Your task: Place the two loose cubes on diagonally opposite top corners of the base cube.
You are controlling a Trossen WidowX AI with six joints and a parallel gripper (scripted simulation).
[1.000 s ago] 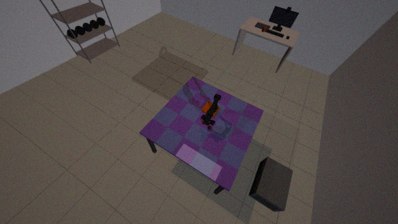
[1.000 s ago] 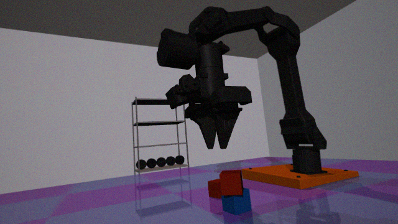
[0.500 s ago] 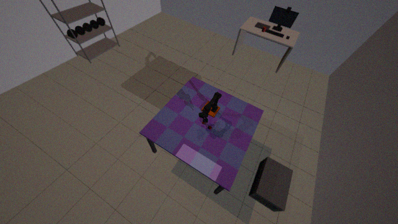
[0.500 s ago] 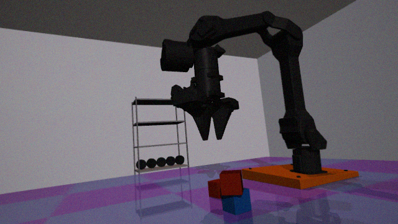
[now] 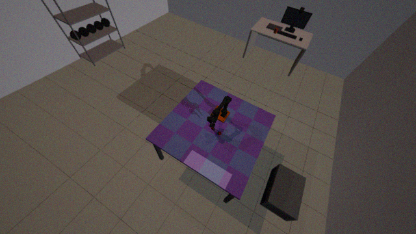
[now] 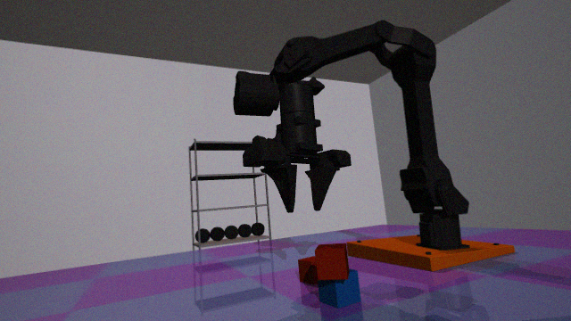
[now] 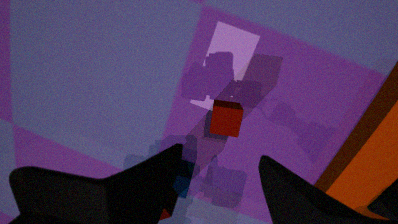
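The blue cube is 11 cm to the left of my gripper tip, 9 cm below it and 1 cm ahead of it.
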